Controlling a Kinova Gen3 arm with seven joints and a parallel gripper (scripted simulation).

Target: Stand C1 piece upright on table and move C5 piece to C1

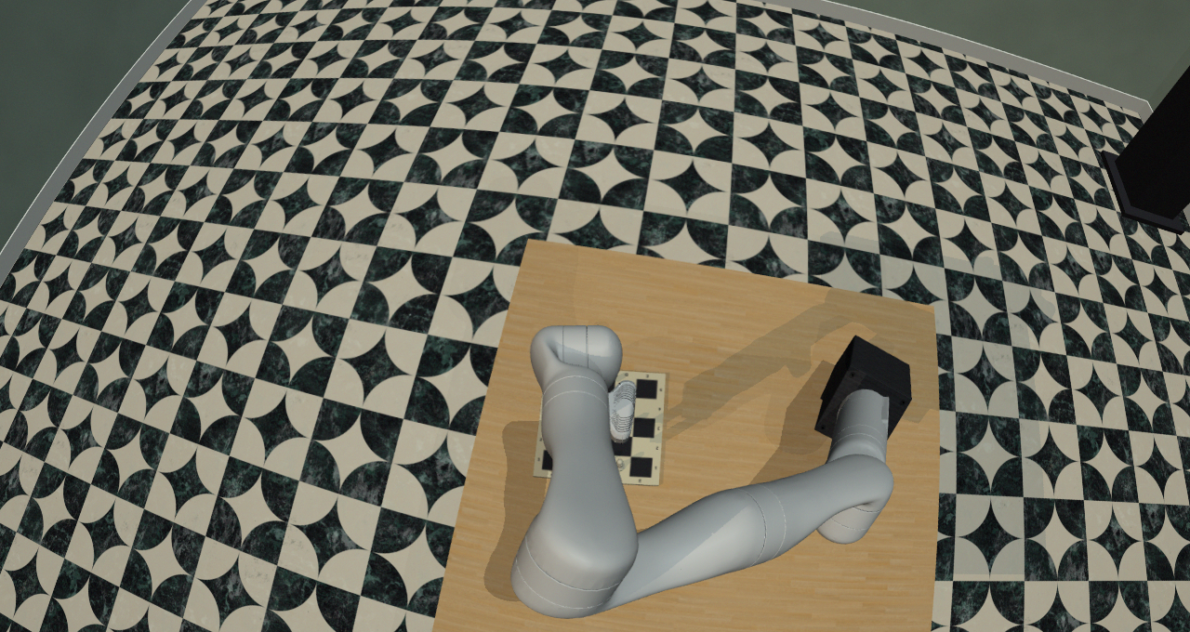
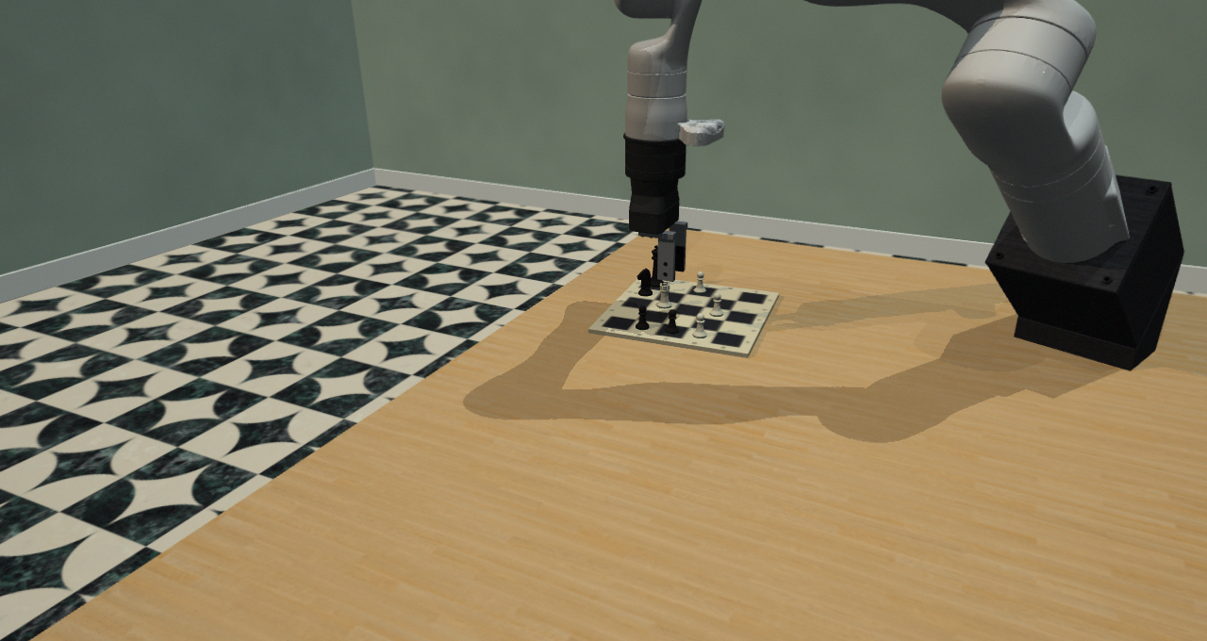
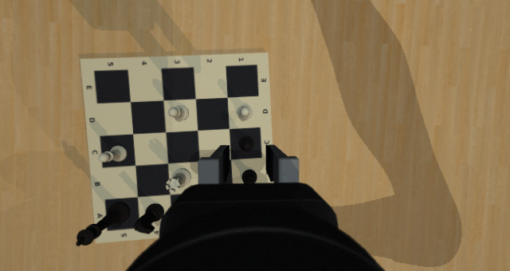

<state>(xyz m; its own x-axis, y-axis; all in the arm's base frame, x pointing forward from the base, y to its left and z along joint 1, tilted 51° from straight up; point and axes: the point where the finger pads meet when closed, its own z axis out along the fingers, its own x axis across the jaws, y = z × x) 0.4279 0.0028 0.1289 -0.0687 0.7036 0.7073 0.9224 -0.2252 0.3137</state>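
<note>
My gripper is now 100 mm above the chessboard, 80 mm to the left of it and 10 mm short of it. The rest, counted from my hand: black knight (100 mm to the right, 90 mm ahead, 80 mm below); then black king (150 mm to the right, 90 mm ahead, 70 mm below).
</note>
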